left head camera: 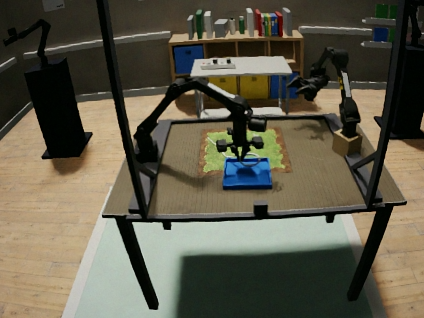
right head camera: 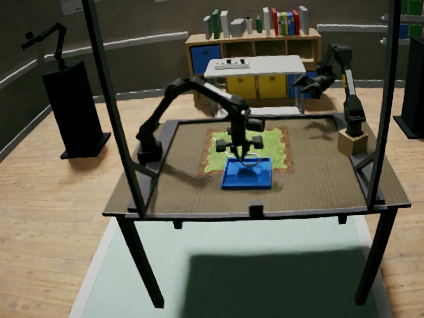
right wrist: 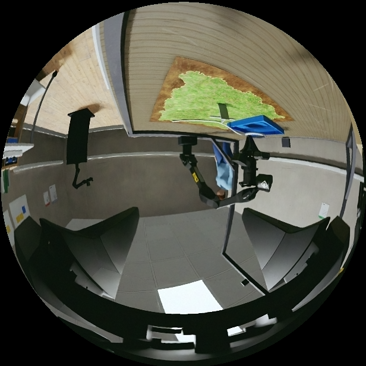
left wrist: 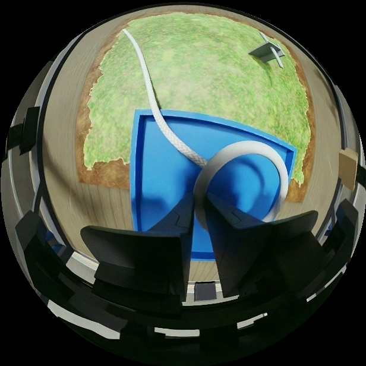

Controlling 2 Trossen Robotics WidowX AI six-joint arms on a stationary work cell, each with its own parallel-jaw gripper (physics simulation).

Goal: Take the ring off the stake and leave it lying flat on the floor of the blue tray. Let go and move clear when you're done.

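Seen in the pictures: left gripper, between the fingertips: [left head camera: 240,161] [right head camera: 240,161]; right gripper, between the fingertips: [left head camera: 290,90] [right head camera: 295,88]; left arm's base, origin of its link: [left head camera: 145,147] [right head camera: 148,147]; right arm's base, origin of its link: [left head camera: 348,133] [right head camera: 353,133].
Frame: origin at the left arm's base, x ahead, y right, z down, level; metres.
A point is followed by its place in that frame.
The white ring [left head camera: 259,161] {x 0.485, y 0.179, z 0.016 m} [right head camera: 260,160] {x 0.488, y 0.172, z 0.016 m} [left wrist: 284,185] is off the stake and over the blue tray [left head camera: 247,188] {x 0.418, y 0.284, z 0.067 m} [right head camera: 246,188] {x 0.419, y 0.283, z 0.066 m} [left wrist: 133,180]. It looks nearly level and casts a shadow on the tray floor. My left gripper [left head camera: 242,158] {x 0.407, y 0.157, z 0.022 m} [right head camera: 242,158] {x 0.407, y 0.157, z 0.022 m} [left wrist: 198,197] points down and is shut on the ring's side, where the braided rope tail [left wrist: 150,85] joins it. The stake, a grey block with white rods [left wrist: 264,51], is on the green mat at the upper right of the left wrist view. My right gripper [left head camera: 295,86] {x 0.717, y -0.186, z -0.138 m} [right head camera: 299,85] {x 0.717, y -0.186, z -0.138 m} [right wrist: 192,213] is open and empty, raised at the right.
The green and brown mat [left head camera: 276,145] {x 0.605, y -0.017, z 0.070 m} [left wrist: 200,60] lies behind and partly under the tray. The rope tail trails over the tray's back wall and across the mat. A wooden block [left head camera: 347,142] {x 0.898, y 0.148, z -0.015 m} [right head camera: 352,142] {x 0.900, y 0.151, z -0.014 m} is at the right arm's base. Dark frame posts [left head camera: 120,110] {x 0.021, y 0.400, z -0.371 m} [right head camera: 107,100] {x 0.015, y 0.400, z -0.411 m} rise at the table's sides.
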